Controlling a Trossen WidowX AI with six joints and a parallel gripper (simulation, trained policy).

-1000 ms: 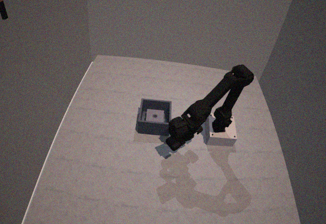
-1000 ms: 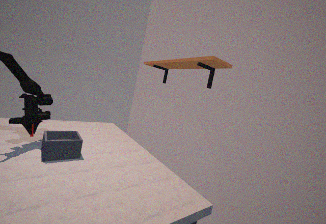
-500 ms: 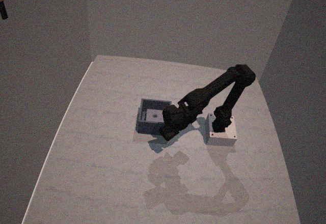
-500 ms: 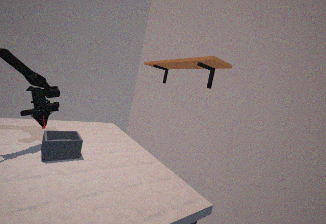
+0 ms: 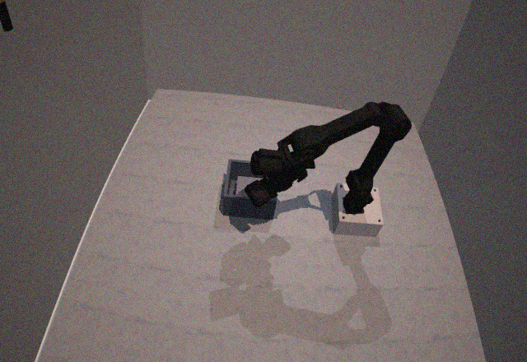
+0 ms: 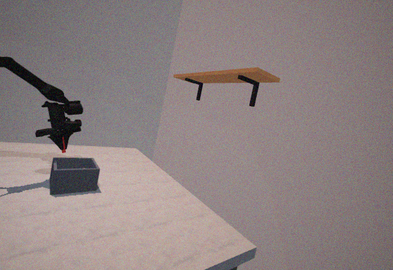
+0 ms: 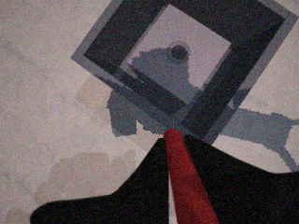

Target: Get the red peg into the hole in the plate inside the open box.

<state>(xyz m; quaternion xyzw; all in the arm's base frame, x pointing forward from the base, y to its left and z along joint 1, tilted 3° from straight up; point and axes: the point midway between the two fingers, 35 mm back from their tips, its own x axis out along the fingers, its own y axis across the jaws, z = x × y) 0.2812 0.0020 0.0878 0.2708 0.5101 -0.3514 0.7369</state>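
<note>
Now: gripper tip 9 cm to the left of the grey plate, 9 cm above it and 4 cm short of it. From my gripper tip the other things lie so: dark grey box: 11 cm below, 9 cm to the right, 4 cm ahead; red peg: 2 cm above, 1 cm to the left, 1 cm behind.
</note>
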